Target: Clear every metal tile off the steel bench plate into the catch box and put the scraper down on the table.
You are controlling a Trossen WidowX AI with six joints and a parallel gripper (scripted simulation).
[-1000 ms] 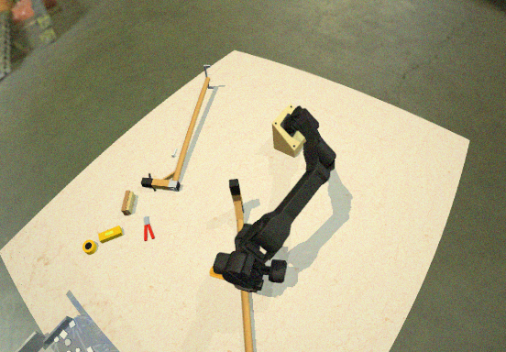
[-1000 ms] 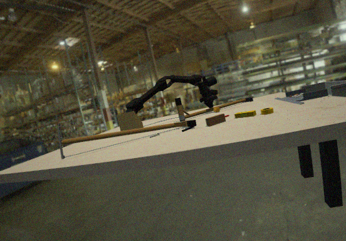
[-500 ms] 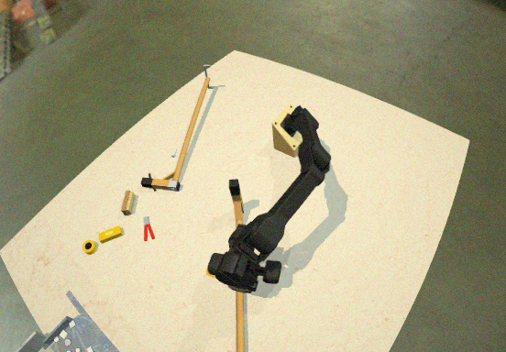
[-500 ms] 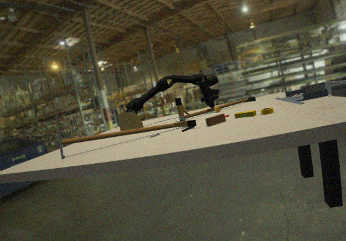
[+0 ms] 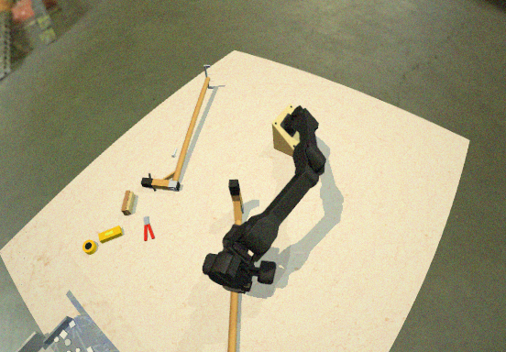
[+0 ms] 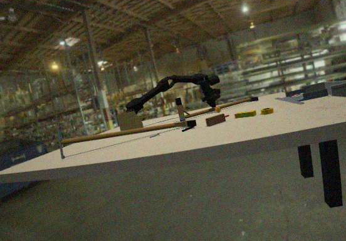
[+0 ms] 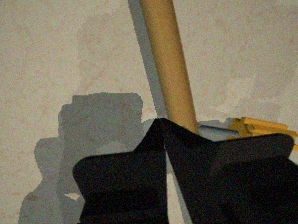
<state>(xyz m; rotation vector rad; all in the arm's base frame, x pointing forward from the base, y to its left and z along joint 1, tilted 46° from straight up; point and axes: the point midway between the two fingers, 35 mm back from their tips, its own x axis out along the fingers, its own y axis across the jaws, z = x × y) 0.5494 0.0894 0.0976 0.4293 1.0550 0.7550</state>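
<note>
My gripper tip is now 8 cm to the left of the screwdriver and 1 cm short of it. The rest, counted from my gripper tip: yellow tape roll (52 cm to the right, 18 cm ahead); then yellow level (49 cm to the right, 9 cm ahead); then wooden block (50 cm to the right, 4 cm behind, 1 cm above).
</note>
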